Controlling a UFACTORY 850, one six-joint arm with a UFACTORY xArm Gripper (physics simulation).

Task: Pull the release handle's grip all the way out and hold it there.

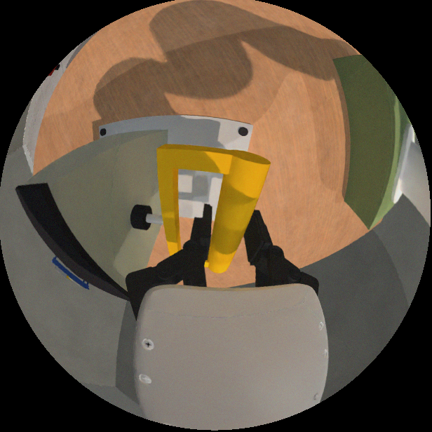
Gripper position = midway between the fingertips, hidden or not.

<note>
In view: my gripper (228, 218) and a grey base plate (207, 131).
</note>
